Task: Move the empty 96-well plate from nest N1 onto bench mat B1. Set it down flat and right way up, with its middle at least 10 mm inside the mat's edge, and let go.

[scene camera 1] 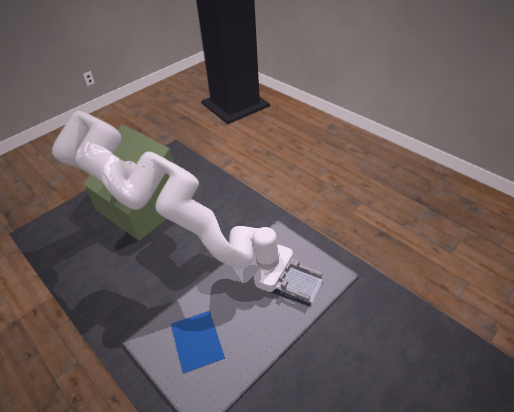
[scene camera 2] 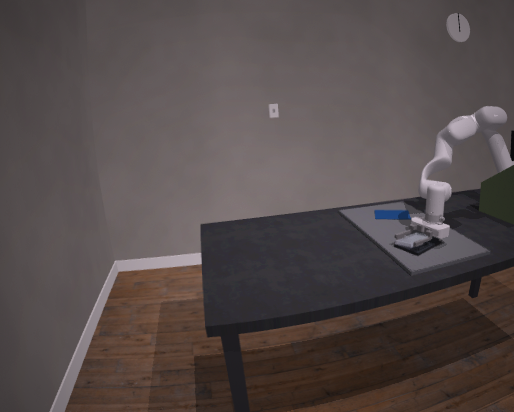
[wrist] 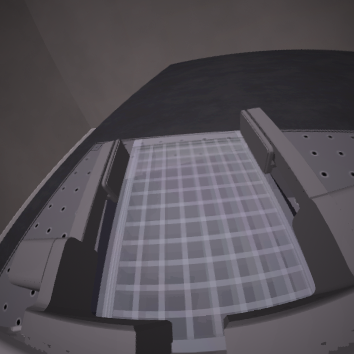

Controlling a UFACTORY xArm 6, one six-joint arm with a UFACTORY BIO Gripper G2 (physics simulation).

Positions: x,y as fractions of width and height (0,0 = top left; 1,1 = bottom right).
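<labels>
It's my gripper I can see here: it shows in scene camera 1 (0.61,0.70). The gripper is there in scene camera 2 (0.79,0.58) too, and you'd also find it in the wrist view (0.51,0.38).
</labels>
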